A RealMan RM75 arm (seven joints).
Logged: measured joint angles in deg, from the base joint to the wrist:
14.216 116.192 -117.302 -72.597 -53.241 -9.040 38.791
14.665 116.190 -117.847 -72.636 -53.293 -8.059 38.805
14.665 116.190 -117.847 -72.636 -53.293 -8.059 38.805
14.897 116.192 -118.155 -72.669 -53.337 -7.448 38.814
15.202 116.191 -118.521 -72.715 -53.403 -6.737 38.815
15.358 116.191 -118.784 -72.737 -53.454 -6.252 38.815
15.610 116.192 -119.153 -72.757 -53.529 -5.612 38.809
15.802 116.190 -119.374 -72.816 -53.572 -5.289 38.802
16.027 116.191 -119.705 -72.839 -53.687 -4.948 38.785
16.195 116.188 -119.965 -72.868 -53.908 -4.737 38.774
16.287 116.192 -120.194 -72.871 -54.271 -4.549 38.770
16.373 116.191 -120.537 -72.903 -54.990 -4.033 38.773
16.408 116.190 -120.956 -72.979 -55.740 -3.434 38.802
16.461 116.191 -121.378 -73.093 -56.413 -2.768 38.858
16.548 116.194 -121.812 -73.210 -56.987 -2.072 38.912
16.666 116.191 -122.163 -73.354 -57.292 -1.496 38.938
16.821 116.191 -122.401 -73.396 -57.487 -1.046 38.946
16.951 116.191 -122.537 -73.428 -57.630 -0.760 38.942
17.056 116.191 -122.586 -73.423 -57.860 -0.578 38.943
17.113 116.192 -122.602 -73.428 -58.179 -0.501 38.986
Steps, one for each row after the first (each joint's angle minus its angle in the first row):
0.449 -0.002 -0.545 -0.039 -0.052 0.981 0.014
0.449 -0.002 -0.545 -0.039 -0.052 0.981 0.014
0.681 0.000 -0.853 -0.072 -0.096 1.592 0.023
0.986 -0.001 -1.219 -0.118 -0.162 2.303 0.024
1.142 -0.001 -1.482 -0.140 -0.213 2.788 0.024
1.394 0.000 -1.851 -0.160 -0.288 3.428 0.018
1.586 -0.002 -2.072 -0.219 -0.331 3.751 0.011
1.811 -0.001 -2.403 -0.242 -0.446 4.092 -0.006
1.979 -0.004 -2.663 -0.271 -0.667 4.303 -0.017
2.071 0.000 -2.892 -0.274 -1.030 4.491 -0.021
2.157 -0.001 -3.235 -0.306 -1.749 5.007 -0.018
2.192 -0.002 -3.654 -0.382 -2.499 5.606 0.011
2.245 -0.001 -4.076 -0.496 -3.172 6.272 0.067
2.332 0.002 -4.510 -0.613 -3.746 6.968 0.121
2.450 -0.001 -4.861 -0.757 -4.051 7.544 0.147
2.605 -0.001 -5.099 -0.799 -4.246 7.994 0.155
2.735 -0.001 -5.235 -0.831 -4.389 8.280 0.151
2.840 -0.001 -5.284 -0.826 -4.619 8.462 0.152
2.897 0.000 -5.300 -0.831 -4.938 8.539 0.195

